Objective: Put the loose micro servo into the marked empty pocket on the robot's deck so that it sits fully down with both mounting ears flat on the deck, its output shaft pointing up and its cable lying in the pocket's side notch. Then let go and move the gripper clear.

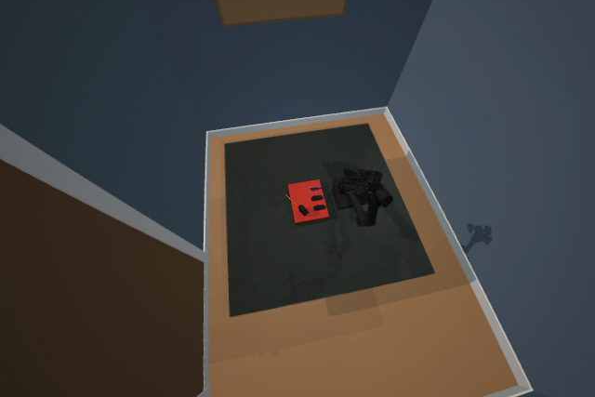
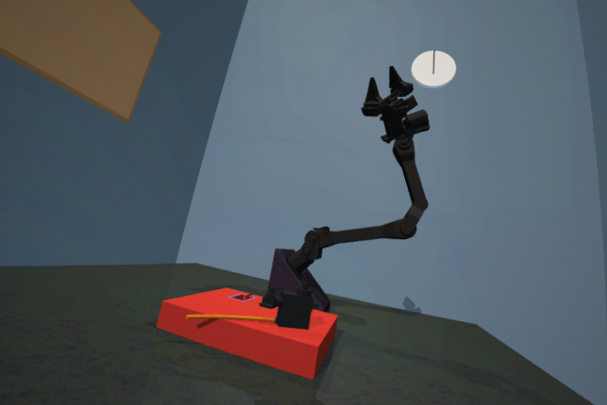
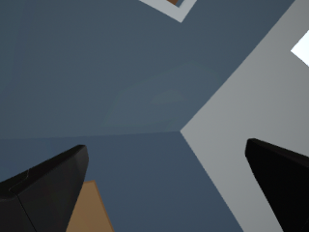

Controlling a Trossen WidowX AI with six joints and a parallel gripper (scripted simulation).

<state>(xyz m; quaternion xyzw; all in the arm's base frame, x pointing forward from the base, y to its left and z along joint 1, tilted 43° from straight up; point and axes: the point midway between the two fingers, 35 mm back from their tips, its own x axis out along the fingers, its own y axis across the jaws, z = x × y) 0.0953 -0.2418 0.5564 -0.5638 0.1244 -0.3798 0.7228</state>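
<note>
Now: the deck 15 cm ahead of my gripper tip, 19 cm to the right of it and 69 cm below it.
</note>
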